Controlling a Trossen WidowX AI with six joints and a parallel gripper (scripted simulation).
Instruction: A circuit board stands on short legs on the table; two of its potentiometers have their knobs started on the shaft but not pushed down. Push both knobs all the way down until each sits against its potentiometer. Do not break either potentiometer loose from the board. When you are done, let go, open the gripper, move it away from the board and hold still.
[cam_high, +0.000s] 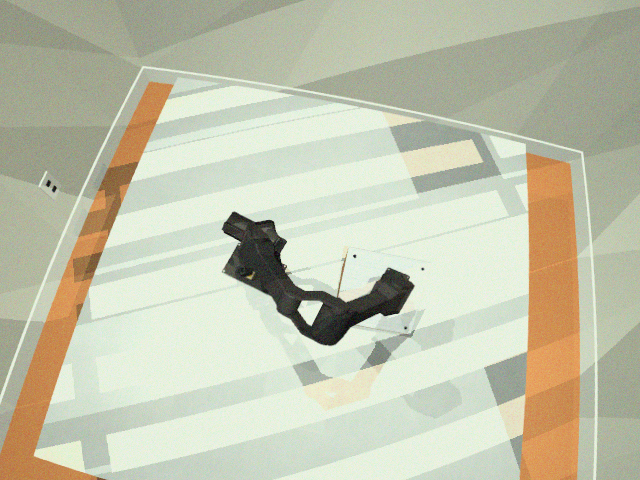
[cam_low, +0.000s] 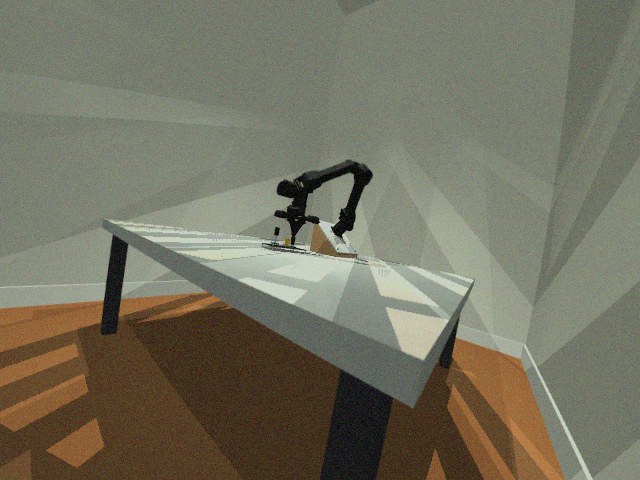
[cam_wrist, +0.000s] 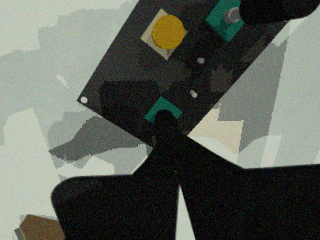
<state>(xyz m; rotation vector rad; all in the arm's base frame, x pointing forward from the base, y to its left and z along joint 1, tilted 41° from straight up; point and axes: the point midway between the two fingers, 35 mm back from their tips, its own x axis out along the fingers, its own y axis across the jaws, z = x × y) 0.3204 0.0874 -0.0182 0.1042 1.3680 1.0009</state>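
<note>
My gripper tip is now 90 mm short of the teal potentiometer and 10 mm above it.
</note>
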